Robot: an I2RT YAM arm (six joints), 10 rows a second.
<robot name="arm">
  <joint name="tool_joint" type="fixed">
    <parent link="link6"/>
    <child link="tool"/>
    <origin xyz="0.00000 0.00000 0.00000" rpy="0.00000 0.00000 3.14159"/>
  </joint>
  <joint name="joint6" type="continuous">
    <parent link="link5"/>
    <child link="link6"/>
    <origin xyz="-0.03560 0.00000 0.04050" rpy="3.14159 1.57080 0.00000"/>
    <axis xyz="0 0 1"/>
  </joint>
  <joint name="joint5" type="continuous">
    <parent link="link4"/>
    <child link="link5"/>
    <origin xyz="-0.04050 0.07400 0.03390" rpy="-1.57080 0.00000 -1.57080"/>
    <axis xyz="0 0 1"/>
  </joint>
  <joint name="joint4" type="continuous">
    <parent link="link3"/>
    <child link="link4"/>
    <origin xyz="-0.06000 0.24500 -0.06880" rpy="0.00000 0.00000 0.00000"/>
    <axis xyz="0 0 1"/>
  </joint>
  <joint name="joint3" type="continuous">
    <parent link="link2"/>
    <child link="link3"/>
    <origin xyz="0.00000 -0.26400 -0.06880" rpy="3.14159 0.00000 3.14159"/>
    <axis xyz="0 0 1"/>
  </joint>
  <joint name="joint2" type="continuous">
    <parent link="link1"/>
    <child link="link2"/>
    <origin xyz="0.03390 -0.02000 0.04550" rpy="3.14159 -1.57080 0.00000"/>
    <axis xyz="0 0 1"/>
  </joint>
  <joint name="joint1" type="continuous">
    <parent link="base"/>
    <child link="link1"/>
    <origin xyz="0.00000 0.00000 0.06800" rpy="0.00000 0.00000 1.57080"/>
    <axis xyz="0 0 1"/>
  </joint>
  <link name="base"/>
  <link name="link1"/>
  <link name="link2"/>
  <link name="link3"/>
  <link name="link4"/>
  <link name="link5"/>
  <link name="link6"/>
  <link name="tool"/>
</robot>
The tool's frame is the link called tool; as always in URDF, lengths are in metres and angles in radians. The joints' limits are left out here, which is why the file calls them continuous.
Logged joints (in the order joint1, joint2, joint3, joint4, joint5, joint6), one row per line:
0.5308 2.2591 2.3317 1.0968 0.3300 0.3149
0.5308 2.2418 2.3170 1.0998 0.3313 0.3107
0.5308 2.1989 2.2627 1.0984 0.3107 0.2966
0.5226 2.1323 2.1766 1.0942 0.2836 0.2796
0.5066 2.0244 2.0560 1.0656 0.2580 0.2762
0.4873 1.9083 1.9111 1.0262 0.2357 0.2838
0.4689 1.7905 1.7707 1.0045 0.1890 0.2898
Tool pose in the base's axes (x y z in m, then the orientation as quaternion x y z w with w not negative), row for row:
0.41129 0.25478 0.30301 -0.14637 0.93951 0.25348 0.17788
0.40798 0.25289 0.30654 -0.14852 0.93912 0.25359 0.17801
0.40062 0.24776 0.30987 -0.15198 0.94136 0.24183 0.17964
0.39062 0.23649 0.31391 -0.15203 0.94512 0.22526 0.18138
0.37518 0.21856 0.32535 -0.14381 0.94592 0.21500 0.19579
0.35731 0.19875 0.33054 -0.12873 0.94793 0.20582 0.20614
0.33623 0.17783 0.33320 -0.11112 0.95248 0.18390 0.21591
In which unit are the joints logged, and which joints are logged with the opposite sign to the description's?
The joints are logged in radians. Opposite sign: joint4, joint5.
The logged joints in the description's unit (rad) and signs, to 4 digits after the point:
0.5308 2.2591 2.3317 -1.0968 -0.3300 0.3149
0.5308 2.2418 2.3170 -1.0998 -0.3313 0.3107
0.5308 2.1989 2.2627 -1.0984 -0.3107 0.2966
0.5226 2.1323 2.1766 -1.0942 -0.2836 0.2796
0.5066 2.0244 2.0560 -1.0656 -0.2580 0.2762
0.4873 1.9083 1.9111 -1.0262 -0.2357 0.2838
0.4689 1.7905 1.7707 -1.0045 -0.1890 0.2898

